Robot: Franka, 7 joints.
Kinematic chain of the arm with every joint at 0, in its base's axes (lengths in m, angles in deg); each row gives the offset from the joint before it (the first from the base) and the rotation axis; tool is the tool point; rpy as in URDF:
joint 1: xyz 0 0 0.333 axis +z
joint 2: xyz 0 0 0 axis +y
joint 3: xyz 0 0 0.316 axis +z
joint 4: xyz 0.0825 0 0 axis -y
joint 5: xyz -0.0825 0 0.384 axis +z
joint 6: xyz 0 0 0 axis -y
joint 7: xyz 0.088 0 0 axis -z
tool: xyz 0 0 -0.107 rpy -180 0 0
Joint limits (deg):
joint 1: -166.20..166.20
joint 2: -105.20..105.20
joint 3: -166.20..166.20
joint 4: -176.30..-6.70
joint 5: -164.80..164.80
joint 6: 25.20..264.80
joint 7: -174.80..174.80
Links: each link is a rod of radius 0.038 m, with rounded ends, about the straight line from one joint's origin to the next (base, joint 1, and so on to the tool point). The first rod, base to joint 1, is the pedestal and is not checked.
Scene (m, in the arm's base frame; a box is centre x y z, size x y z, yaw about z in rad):
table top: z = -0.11
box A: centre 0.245 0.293 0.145 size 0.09 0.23 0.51 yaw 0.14
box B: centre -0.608 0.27 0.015 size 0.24 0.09 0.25 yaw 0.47
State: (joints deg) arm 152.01 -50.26 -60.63 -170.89 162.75 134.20 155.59
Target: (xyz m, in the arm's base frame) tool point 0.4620 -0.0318 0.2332
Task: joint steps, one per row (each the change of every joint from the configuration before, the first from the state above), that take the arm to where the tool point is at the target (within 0.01 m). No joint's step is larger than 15 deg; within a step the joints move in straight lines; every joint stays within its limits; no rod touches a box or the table.
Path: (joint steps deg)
1: -1.83 2.88 4.27 13.75 0.34 -3.79 3.20
2: -1.84 2.88 4.27 13.75 0.34 -3.79 3.20
3: -1.83 2.89 4.28 13.75 0.35 -3.78 3.21
4: -1.83 2.88 4.27 13.75 0.34 -3.79 3.20
5: -1.83 2.88 4.27 13.75 0.34 -3.79 3.20
6: -1.84 2.88 4.27 13.75 0.34 -3.79 3.20
7: -9.55 -0.73 -13.74 -11.17 0.00 3.92 -3.84
8: -9.55 -0.74 -13.75 -11.17 0.00 3.92 -3.84
9: -9.55 -0.73 -13.74 -11.18 0.00 3.92 -3.85
10: -9.56 -0.74 -13.75 -11.17 0.00 3.92 -3.84
11: -9.55 -0.73 -13.75 -11.18 0.00 3.92 -3.84

